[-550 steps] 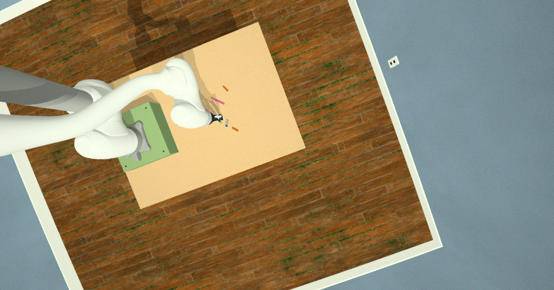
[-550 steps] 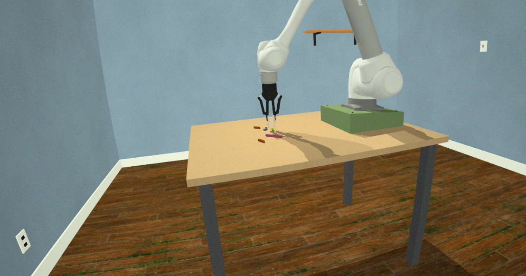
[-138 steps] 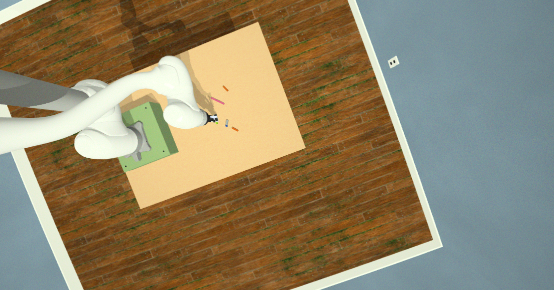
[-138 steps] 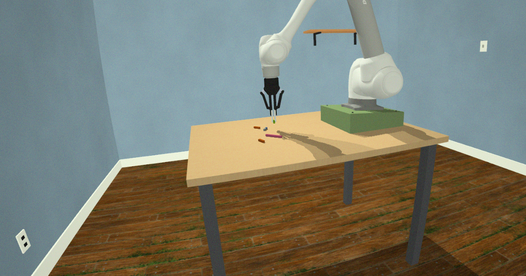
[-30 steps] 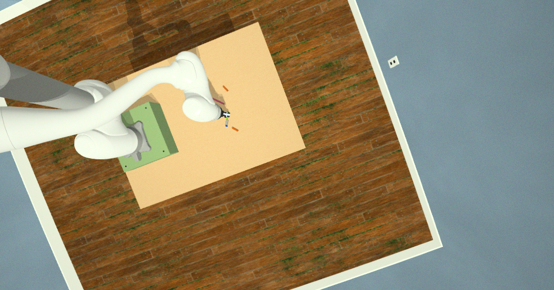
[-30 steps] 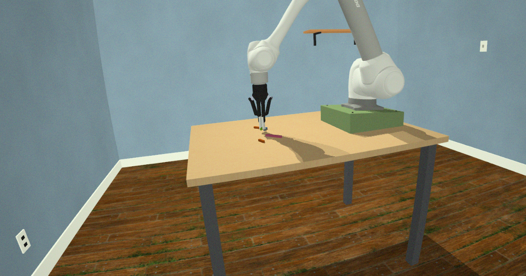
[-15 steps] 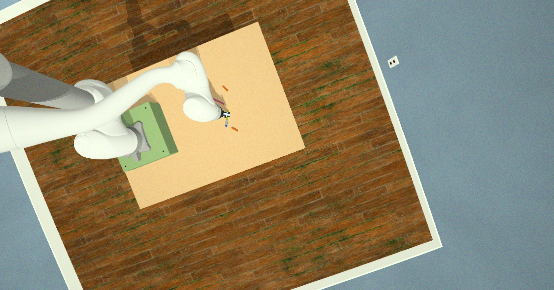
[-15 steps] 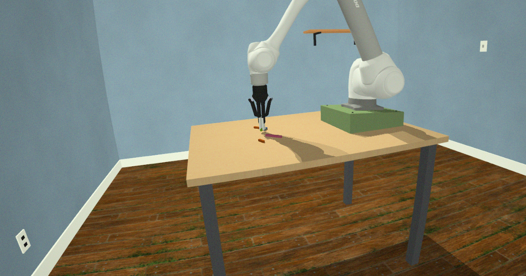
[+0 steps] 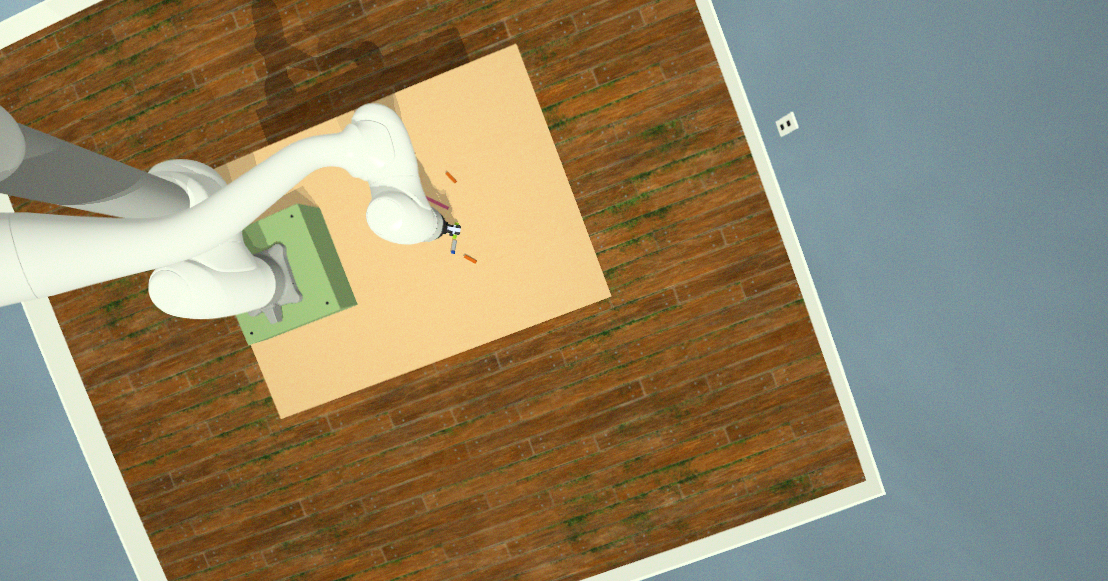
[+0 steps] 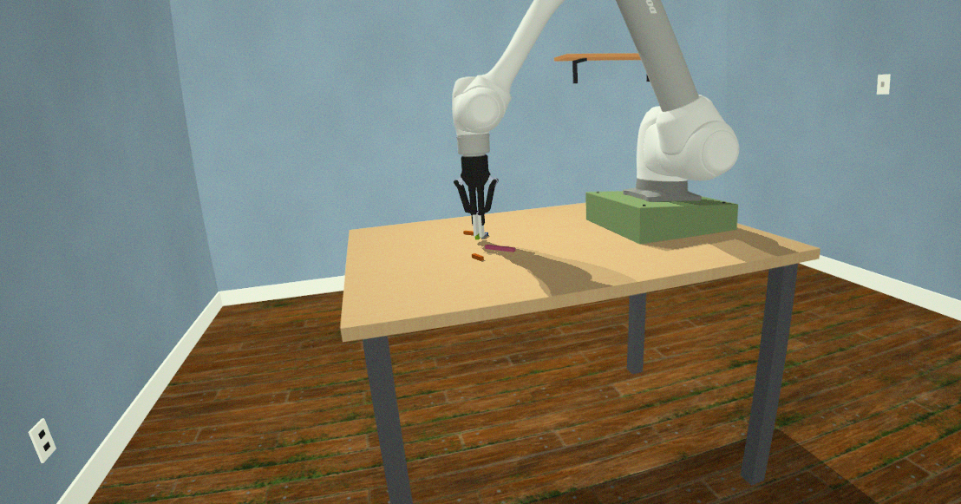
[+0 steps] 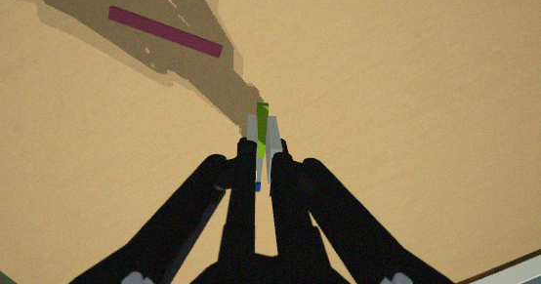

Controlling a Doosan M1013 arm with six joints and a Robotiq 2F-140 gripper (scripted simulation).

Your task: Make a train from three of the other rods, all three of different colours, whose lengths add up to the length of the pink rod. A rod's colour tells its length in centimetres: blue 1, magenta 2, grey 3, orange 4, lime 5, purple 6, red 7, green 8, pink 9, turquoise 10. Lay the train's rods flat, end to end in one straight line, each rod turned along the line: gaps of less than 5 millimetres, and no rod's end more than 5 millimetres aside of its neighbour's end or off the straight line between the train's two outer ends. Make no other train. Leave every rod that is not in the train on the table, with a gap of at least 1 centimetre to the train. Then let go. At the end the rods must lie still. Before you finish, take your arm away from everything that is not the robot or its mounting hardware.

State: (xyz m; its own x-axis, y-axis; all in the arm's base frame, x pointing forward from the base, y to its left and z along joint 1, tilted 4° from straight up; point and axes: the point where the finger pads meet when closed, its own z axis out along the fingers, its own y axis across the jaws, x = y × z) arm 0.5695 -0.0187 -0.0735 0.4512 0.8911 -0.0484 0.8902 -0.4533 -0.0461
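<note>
My hand is 30 mm above the lime rod. From my hand the other things lie so: blue rod (30 mm behind, 60 mm to the right, 40 mm below); grey rod (20 mm behind, 40 mm to the right, 40 mm below); pink rod (40 mm behind, 110 mm to the left, 40 mm below).
</note>
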